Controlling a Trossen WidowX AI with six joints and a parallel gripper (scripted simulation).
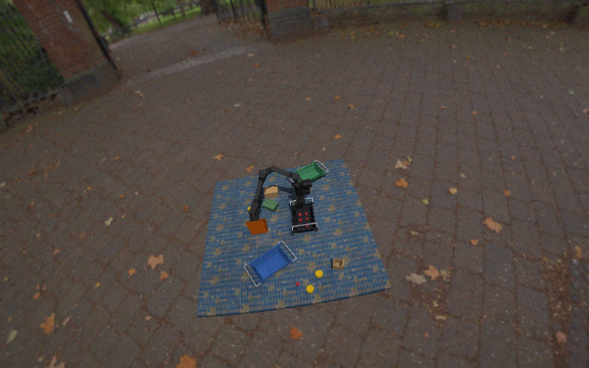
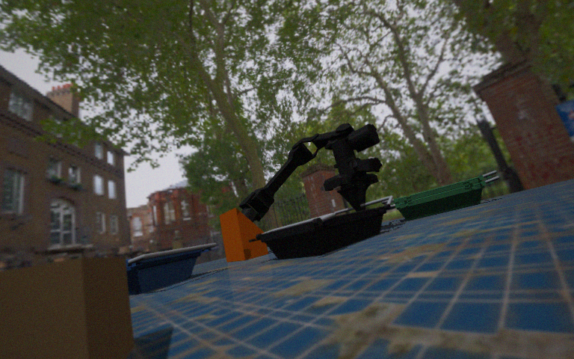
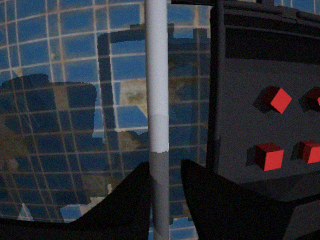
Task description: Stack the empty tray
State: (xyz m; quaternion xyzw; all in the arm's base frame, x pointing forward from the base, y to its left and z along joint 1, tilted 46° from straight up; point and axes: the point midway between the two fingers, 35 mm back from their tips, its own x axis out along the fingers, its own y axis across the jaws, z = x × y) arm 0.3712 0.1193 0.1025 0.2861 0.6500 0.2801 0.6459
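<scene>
My gripper tip is now 500 mm to the left of the blue tray, 270 mm past it and 20 mm above it. Also, from my gripper tip: tan block (250 mm behind, 190 mm to the left, 30 mm below); small brown box (580 mm to the right, 180 mm ahead, 50 mm below); green block (260 mm behind, 50 mm to the left, 40 mm below).
</scene>
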